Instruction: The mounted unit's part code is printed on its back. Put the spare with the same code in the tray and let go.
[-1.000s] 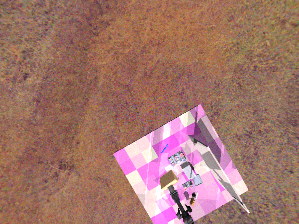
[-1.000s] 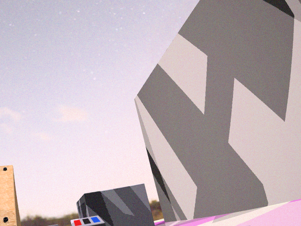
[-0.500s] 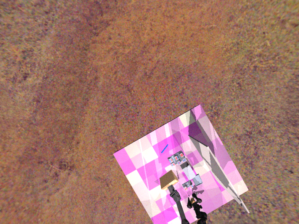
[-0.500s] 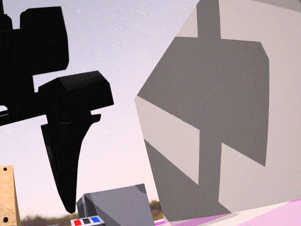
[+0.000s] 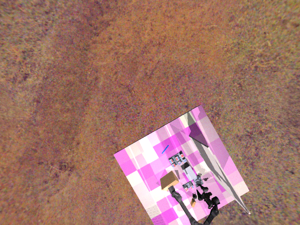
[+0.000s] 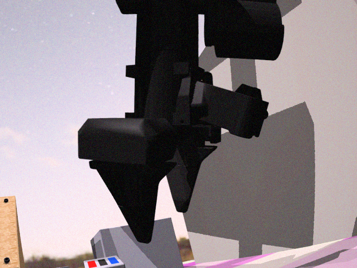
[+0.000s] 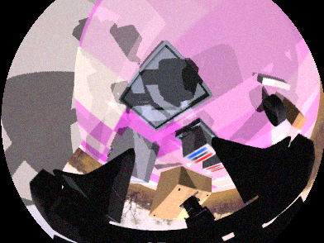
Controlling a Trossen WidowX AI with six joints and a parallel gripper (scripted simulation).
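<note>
Right now my gripper tip is 35 cm to the right of the grey spare, 3 cm above it and 1 cm short of it. Round my gripper tip: tall grey panel: 24 cm ahead, 22 cm to the left, 15 cm above.
</note>
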